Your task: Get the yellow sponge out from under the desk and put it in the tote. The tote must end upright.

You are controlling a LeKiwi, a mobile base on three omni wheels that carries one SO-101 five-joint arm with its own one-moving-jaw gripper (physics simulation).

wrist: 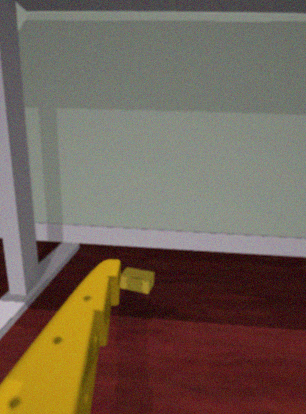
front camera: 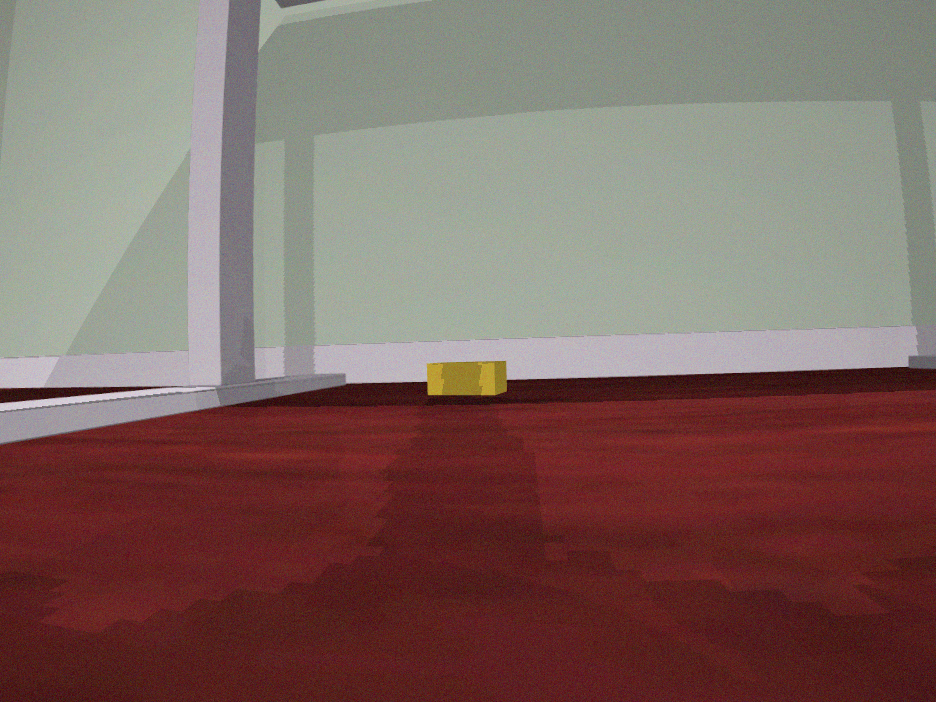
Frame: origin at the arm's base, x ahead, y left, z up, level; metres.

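Seen in the pictures: hand, tool point: (wrist: 119,276).
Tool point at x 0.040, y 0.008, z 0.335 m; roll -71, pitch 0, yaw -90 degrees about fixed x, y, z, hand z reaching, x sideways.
A point is followed by its place in that frame.
The yellow sponge (front camera: 465,378) {x 0.664, y 0.008, z -0.067 m} (wrist: 137,280) {x 0.663, y 0.004, z -0.049 m} lies flat on the floor under the desk, in front of the wall's skirting board. In the front camera view it is near the middle; in the wrist view it shows just right of the fixed jaw's tip, beyond it and apart from it. My gripper is fully open: one notched yellow jaw shows in the wrist view, and the moving jaw is out of the picture. The gripper does not show in the front camera view. The tote does not show in either view.
A desk leg (front camera: 223,196) {x 0.610, y 0.324, z 0.188 m} (wrist: 19,165) {x 0.635, y 0.321, z 0.305 m} stands left of the sponge, on a foot bar (front camera: 113,405) {x 0.425, y 0.331, z -0.071 m} (wrist: 52,272) that runs along the floor. The end of another foot bar (front camera: 922,361) {x 0.820, y -0.887, z -0.076 m} shows at the far right. A pale skirting board (front camera: 642,355) {x 0.969, y -0.362, z -0.047 m} (wrist: 175,239) {x 0.993, y -0.163, z -0.042 m} runs behind the sponge.
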